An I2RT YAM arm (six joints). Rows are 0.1 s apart.
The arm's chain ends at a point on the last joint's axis. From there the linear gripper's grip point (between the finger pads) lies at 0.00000 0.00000 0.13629 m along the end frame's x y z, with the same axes.
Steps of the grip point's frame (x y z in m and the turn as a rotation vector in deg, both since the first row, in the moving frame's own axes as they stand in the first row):
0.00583 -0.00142 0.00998 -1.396 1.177 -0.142
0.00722 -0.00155 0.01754 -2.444 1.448 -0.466
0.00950 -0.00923 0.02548 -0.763 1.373 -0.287
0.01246 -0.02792 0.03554 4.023 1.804 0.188
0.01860 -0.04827 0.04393 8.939 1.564 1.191
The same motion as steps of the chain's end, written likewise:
0.00303 -0.00474 0.01005 -1.396 1.177 -0.142
0.00375 -0.00735 0.01771 -2.444 1.448 -0.466
0.00623 -0.01104 0.02553 -0.763 1.373 -0.287
0.00816 -0.01837 0.03594 4.023 1.804 0.188
0.01467 -0.02714 0.04564 8.939 1.564 1.191

